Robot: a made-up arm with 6 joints.
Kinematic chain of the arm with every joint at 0, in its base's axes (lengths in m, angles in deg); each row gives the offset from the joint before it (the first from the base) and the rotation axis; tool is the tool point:
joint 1: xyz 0 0 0.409 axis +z
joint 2: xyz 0.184 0 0 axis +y
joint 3: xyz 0 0 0.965 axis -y
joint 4: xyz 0 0 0.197 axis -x
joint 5: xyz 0.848 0 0 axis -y
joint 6: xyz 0.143 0 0 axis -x
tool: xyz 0 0 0
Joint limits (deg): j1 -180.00..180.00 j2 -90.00..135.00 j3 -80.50..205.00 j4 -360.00..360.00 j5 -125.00..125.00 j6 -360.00..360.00
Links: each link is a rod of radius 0.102 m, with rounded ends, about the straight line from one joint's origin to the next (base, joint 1, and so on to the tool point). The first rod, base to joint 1, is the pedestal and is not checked.
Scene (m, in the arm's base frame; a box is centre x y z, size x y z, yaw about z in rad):
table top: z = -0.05
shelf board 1: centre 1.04 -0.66 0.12 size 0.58 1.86 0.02 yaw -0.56
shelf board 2: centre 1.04 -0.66 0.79 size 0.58 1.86 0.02 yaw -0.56
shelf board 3: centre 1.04 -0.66 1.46 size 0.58 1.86 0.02 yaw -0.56
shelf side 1: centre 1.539 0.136 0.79 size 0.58 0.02 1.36 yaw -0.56
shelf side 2: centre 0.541 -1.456 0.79 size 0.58 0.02 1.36 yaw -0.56
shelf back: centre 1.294 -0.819 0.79 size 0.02 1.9 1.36 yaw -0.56
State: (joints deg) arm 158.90 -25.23 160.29 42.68 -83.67 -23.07
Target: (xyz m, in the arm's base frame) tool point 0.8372 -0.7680 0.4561
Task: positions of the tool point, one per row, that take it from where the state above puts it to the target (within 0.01 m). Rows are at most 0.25 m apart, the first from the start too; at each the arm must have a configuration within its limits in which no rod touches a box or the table.
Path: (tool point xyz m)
1: 0.8793 -0.1835 1.1220
2: 0.6990 -0.0840 1.1069
3: 0.7066 -0.2312 0.9273
4: 0.6532 -0.3633 0.7545
5: 0.5535 -0.4605 0.5955
6: 0.4274 -0.5110 0.4561
7: 0.5556 -0.6195 0.4478
8: 0.6936 -0.7059 0.4482
9: 0.8372 -0.7680 0.4561

